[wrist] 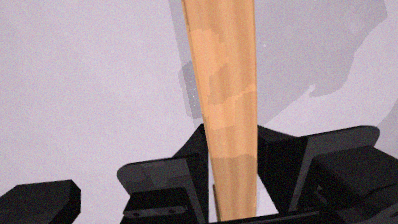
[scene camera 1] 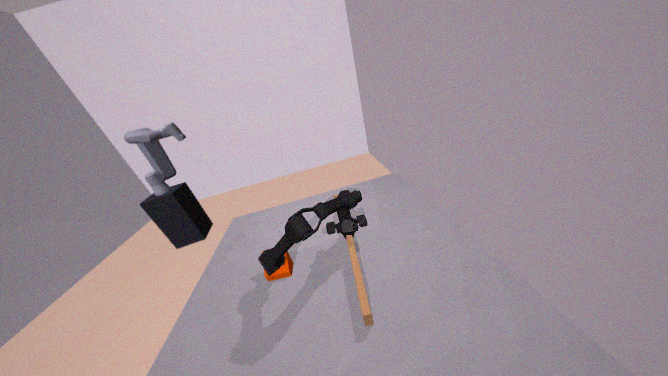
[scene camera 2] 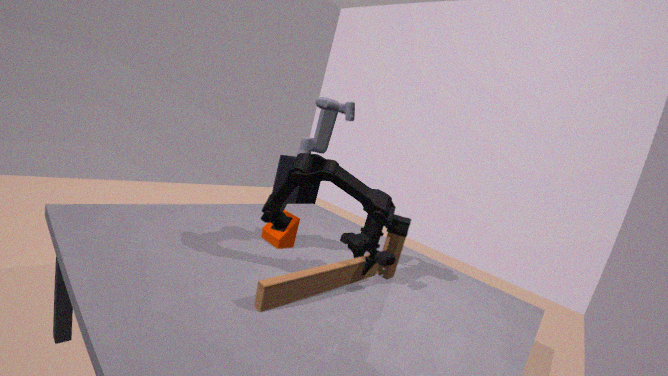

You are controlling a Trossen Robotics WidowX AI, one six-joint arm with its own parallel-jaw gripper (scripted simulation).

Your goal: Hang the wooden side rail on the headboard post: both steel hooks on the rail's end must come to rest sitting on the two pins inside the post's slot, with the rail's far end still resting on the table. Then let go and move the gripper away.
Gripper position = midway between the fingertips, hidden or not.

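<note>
Scene camera 2 shows the gripper point(scene camera 2: 359, 272) together with a wooden side rail point(scene camera 2: 281, 290). In the wrist view the gripper point(wrist: 219, 124) appears again, and so does the rail point(wrist: 223, 49). The rail point(scene camera 1: 364, 304) is visible in scene camera 1 too.
</note>
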